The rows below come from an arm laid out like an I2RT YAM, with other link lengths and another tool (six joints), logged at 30 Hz.
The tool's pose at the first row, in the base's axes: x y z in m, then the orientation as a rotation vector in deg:
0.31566, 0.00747, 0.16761, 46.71, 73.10, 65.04
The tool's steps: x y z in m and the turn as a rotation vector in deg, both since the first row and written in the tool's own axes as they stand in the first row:
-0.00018, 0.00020, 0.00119, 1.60, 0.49, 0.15
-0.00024, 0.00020, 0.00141, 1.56, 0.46, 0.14
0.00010, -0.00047, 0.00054, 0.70, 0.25, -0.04
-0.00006, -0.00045, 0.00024, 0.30, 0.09, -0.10
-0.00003, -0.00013, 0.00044, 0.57, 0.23, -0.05
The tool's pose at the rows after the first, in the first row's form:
0.31680, 0.00750, 0.16804, 47.77, 74.52, 64.53
0.31702, 0.00747, 0.16809, 47.75, 74.47, 64.52
0.31627, 0.00750, 0.16722, 47.08, 73.78, 64.75
0.31598, 0.00732, 0.16724, 46.82, 73.40, 64.84
0.31612, 0.00746, 0.16757, 46.99, 73.68, 64.81

